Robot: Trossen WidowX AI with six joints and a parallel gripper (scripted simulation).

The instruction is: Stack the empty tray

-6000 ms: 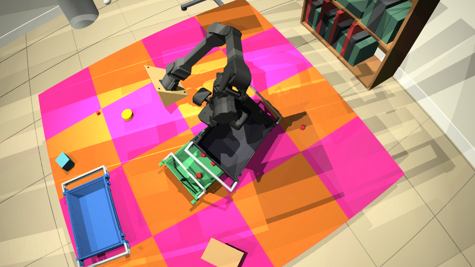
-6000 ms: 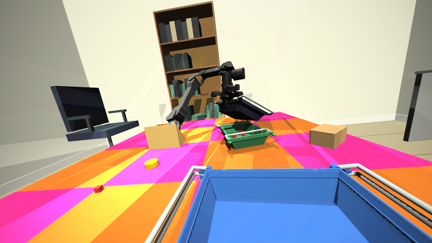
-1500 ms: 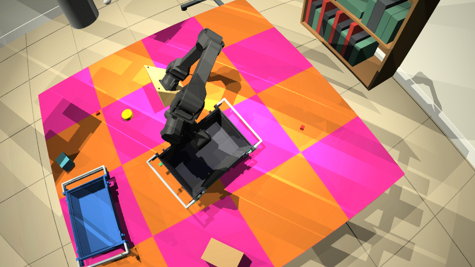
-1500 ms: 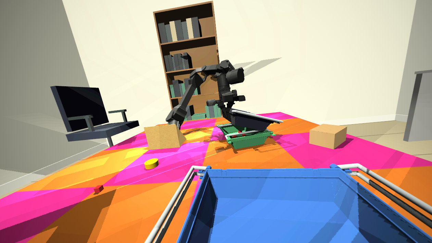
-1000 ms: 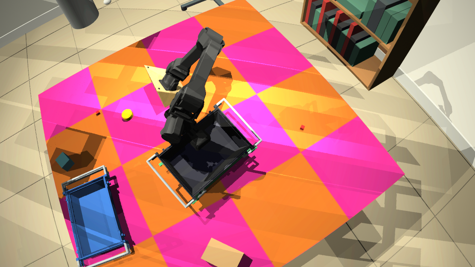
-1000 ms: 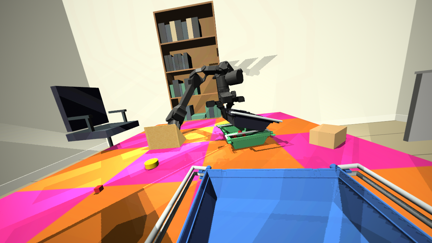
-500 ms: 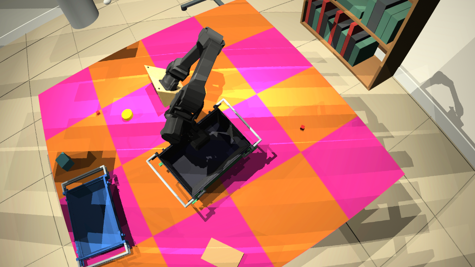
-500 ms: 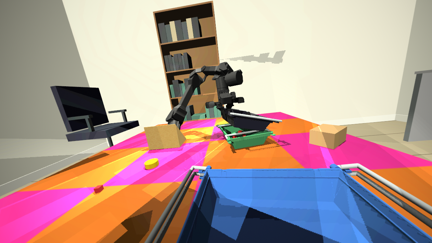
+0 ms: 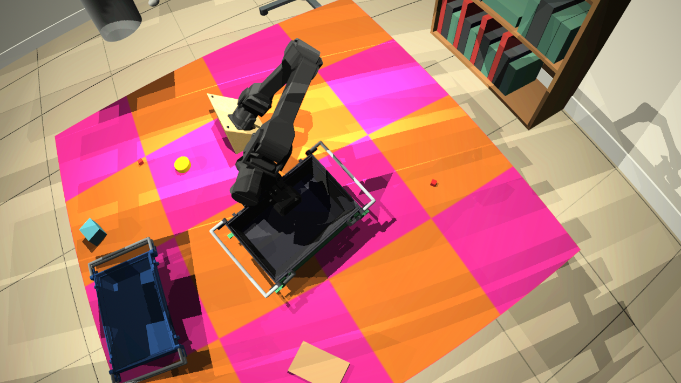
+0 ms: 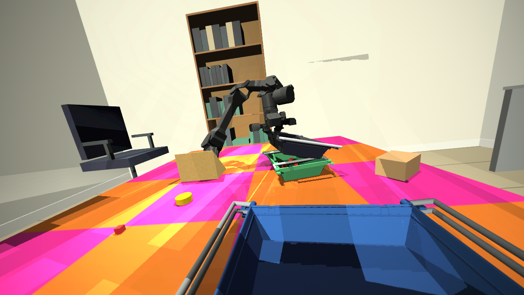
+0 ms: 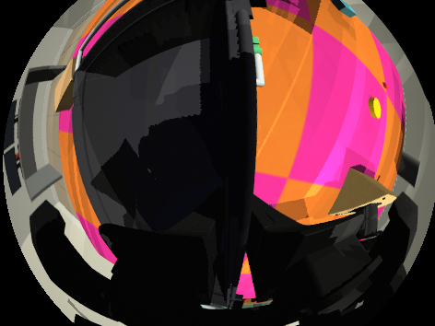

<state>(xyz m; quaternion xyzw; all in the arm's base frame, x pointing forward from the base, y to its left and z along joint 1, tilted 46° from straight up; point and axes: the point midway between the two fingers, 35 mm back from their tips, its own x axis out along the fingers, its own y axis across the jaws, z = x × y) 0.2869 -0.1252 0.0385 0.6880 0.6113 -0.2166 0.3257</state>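
Right now my gripper tip is 8 cm short of the black tray, 1 cm to the right of it and 1 cm below it. From my gripper tip the other things lie so: cyan cube: 50 cm to the right, 31 cm behind, 10 cm below; then yellow disc: 34 cm behind, 15 cm to the right, 11 cm below; then cardboard box: 39 cm ahead, 16 cm to the right, 9 cm below.
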